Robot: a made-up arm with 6 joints. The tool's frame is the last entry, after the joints. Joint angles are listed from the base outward.
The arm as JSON. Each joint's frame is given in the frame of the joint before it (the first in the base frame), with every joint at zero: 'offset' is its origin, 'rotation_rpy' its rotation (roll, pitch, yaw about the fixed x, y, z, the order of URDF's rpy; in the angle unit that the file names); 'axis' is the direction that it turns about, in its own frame. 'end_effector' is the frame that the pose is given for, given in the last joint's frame.
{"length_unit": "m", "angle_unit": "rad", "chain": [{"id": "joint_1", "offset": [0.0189, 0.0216, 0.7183], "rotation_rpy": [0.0, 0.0, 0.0], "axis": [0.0, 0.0, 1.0]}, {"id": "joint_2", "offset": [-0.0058, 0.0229, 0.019], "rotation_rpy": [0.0, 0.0, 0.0], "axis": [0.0, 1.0, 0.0]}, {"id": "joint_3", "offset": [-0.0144, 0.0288, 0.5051], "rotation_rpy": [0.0, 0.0, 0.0], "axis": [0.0, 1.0, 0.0]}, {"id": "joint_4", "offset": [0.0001, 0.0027, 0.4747], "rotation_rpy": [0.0, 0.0, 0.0], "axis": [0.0, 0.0, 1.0]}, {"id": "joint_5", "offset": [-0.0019, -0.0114, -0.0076], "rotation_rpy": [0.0, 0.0, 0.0], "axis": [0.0, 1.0, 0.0]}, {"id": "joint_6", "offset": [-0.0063, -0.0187, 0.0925], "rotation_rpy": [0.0, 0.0, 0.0], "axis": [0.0, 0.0, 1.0]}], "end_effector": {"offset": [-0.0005, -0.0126, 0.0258], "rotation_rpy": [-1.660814, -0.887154, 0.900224]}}
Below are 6 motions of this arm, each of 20 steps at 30 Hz.
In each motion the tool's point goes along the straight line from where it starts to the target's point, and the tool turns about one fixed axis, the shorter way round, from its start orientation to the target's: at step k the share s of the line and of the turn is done. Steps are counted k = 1, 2, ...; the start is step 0. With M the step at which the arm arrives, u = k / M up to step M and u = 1 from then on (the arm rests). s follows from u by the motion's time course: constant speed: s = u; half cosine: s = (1 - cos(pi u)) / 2; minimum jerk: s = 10 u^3 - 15 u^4 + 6 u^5.
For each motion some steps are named. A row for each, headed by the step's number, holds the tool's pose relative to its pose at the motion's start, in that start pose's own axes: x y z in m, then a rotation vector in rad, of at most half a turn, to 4 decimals.
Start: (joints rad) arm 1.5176 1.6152 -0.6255 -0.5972 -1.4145 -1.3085
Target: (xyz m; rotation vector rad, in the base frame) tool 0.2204 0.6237 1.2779 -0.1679 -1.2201 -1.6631
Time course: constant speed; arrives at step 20
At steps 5, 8, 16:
5: 0.0247 0.0116 -0.0937 -0.1235 0.1595 -0.1967
8: 0.0395 0.0186 -0.1500 -0.1976 0.2552 -0.3147
16: 0.0791 0.0372 -0.2999 -0.3952 0.5104 -0.6295

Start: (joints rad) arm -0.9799 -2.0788 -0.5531 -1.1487 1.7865 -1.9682
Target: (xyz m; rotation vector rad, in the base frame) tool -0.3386 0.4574 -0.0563 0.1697 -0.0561 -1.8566
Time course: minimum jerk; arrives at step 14
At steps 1, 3, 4, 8, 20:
1: 0.0000 0.0005 -0.0003 0.0016 0.0012 0.0009
3: 0.0001 0.0113 -0.0074 0.0340 0.0252 0.0198
4: 0.0002 0.0234 -0.0153 0.0708 0.0524 0.0412
8: 0.0009 0.1024 -0.0669 0.3093 0.2290 0.1801
20: 0.0014 0.1619 -0.1059 0.4892 0.3622 0.2850

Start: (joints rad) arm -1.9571 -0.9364 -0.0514 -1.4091 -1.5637 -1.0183
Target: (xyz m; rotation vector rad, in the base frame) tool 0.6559 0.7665 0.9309 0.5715 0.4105 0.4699
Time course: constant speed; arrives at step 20
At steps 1, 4, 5, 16, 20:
1: 0.0059 -0.0064 -0.0148 0.0142 0.0247 0.0008
4: 0.0234 -0.0257 -0.0594 0.0567 0.0988 0.0032
5: 0.0293 -0.0321 -0.0742 0.0709 0.1235 0.0040
16: 0.0938 -0.1028 -0.2376 0.2267 0.3953 0.0129
20: 0.1172 -0.1285 -0.2970 0.2834 0.4942 0.0161

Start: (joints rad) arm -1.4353 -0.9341 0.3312 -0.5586 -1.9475 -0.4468
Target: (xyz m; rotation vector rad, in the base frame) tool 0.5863 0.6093 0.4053 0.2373 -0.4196 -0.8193
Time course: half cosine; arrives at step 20
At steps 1, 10, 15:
1: 0.0024 -0.0055 0.0029 -0.0053 -0.0104 -0.0052
10: 0.1986 -0.4477 0.2355 -0.4275 -0.8425 -0.4248
15: 0.3390 -0.7642 0.4020 -0.7298 -1.4382 -0.7251

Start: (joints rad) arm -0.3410 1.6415 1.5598 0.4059 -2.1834 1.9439
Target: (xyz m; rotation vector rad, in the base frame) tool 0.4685 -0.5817 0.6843 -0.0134 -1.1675 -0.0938
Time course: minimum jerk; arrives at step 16
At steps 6, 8, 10, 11, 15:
6: 0.0960 -0.0592 0.1049 -0.1666 0.0007 0.0030
8: 0.1743 -0.1075 0.1905 -0.3027 0.0013 0.0054
10: 0.2527 -0.1558 0.2762 -0.4388 0.0019 0.0078
11: 0.2859 -0.1763 0.3124 -0.4965 0.0022 0.0089
15: 0.3479 -0.2145 0.3802 -0.6041 0.0027 0.0108

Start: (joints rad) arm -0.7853 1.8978 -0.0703 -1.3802 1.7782 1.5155
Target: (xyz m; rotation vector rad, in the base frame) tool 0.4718 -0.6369 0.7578 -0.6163 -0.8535 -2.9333
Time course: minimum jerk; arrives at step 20
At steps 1, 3, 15, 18, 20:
1: -0.0001 -0.0003 0.0001 0.0016 -0.0010 -0.0016
3: -0.0033 -0.0073 0.0012 0.0363 -0.0225 -0.0369
15: -0.1119 -0.2474 0.0409 1.2235 -0.7590 -1.2439
18: -0.1237 -0.2736 0.0453 1.3531 -0.8394 -1.3756
20: -0.1248 -0.2760 0.0457 1.3648 -0.8467 -1.3875

